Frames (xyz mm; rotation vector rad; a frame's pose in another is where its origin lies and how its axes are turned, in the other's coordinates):
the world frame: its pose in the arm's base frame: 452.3 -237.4 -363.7 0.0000 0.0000 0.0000
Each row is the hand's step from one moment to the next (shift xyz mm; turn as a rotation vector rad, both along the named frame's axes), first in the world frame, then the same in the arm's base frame.
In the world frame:
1: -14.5 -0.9 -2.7 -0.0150 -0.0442 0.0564
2: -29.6 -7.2 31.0 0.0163 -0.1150 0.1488
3: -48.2 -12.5 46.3 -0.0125 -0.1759 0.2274
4: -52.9 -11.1 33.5 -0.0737 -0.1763 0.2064
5: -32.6 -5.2 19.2 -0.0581 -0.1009 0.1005
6: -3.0 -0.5 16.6 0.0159 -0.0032 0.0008
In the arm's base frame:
1: -14.5 -0.9 -2.7 -0.0150 -0.0442 0.0564
2: -29.6 -7.2 31.0 0.0163 -0.1150 0.1488
3: -48.2 -12.5 46.3 -0.0125 -0.1759 0.2274
4: -52.9 -11.1 33.5 -0.0737 -0.1763 0.2064
5: -32.6 -5.2 19.2 -0.0581 -0.1009 0.1005
6: -3.0 -0.5 16.6 0.0159 -0.0032 0.0008

